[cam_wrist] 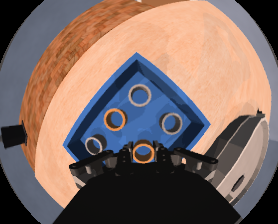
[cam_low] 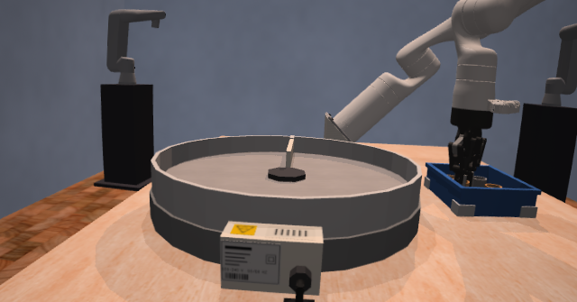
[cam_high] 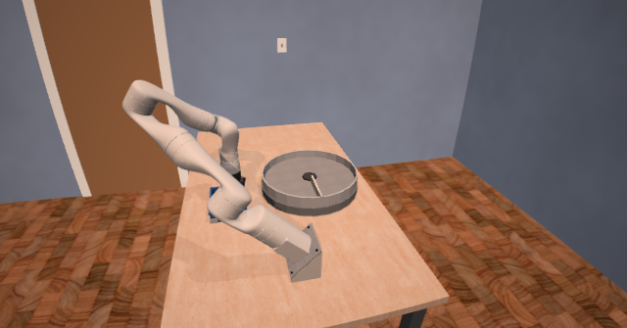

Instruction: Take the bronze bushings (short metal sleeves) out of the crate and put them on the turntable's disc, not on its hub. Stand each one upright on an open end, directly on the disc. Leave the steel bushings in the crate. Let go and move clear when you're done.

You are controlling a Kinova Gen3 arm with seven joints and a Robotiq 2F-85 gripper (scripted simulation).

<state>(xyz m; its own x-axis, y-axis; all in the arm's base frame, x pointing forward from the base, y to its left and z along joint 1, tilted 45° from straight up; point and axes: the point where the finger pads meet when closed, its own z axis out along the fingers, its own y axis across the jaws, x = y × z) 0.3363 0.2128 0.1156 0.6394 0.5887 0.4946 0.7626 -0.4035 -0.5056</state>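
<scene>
Now: hand 30 mm to the right of the blue crate and 10 mm above it. From my hand the other things lie so: grey turntable disc: 110 mm ahead, 330 mm to the right, 20 mm above.
</scene>
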